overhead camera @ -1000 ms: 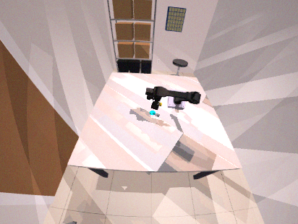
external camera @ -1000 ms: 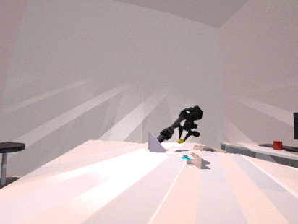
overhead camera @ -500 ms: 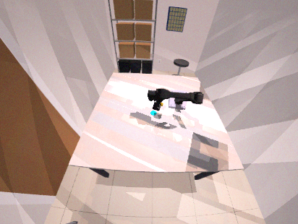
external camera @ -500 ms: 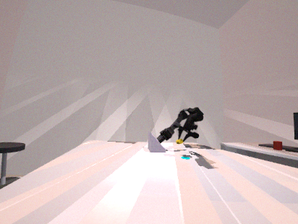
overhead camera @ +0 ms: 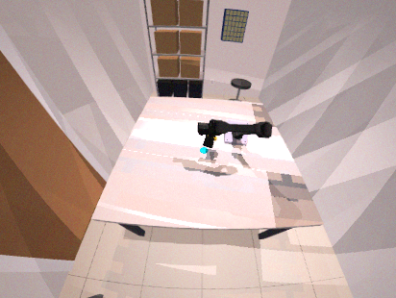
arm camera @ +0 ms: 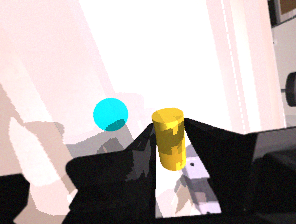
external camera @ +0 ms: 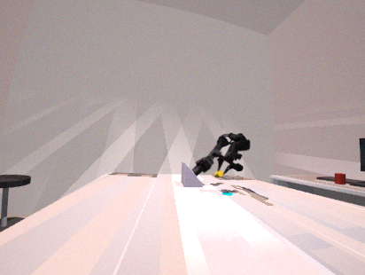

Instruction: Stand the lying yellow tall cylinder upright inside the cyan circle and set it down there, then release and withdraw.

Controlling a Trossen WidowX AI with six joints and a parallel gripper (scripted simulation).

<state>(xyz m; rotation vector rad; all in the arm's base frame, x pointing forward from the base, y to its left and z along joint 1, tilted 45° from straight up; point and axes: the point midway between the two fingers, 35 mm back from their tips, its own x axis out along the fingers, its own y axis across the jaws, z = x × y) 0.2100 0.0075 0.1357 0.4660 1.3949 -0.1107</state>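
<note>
My gripper tip is 11 cm above the cyan circle, 3 cm to the right of it and 3 cm short of it. The rest, counted from my gripper tip: yellow tall cylinder (2 cm behind, 1 cm below).
</note>
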